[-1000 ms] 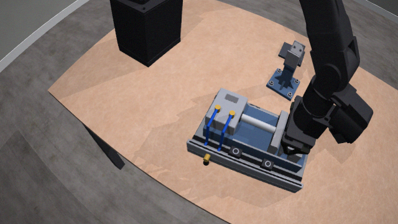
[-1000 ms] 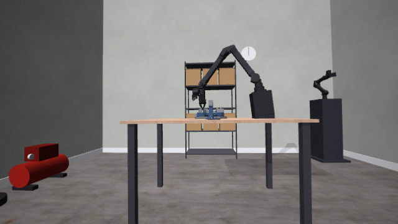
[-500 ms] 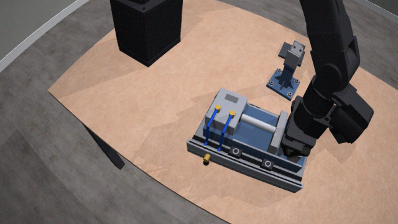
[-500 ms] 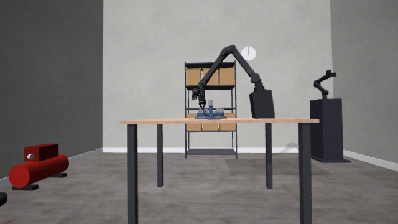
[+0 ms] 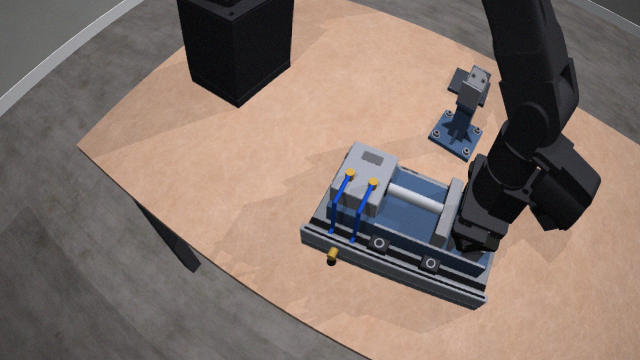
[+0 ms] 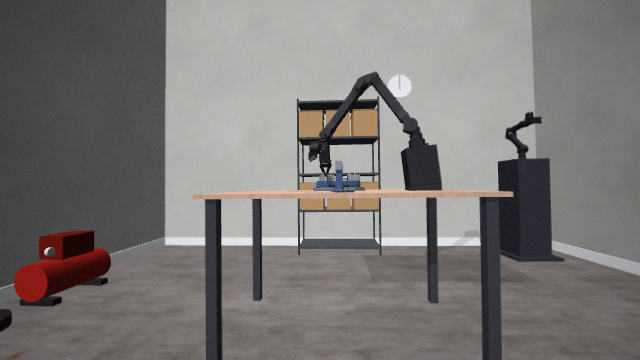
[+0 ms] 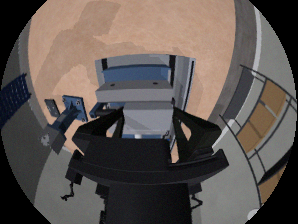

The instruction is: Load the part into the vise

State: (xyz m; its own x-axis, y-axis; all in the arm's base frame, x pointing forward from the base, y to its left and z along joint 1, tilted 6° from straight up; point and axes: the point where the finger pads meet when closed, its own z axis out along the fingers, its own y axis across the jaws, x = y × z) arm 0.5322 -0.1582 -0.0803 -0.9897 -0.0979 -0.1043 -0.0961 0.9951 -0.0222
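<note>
Right now my hand is 1 cm above the grey part. Also, from my hand: moving jaw (4 cm behind, 2 cm to the left, 2 cm below); fixed jaw (2 cm to the left, 2 cm below, 2 cm ahead); work stop (7 cm to the left, 1 cm below, 1 cm behind).
</note>
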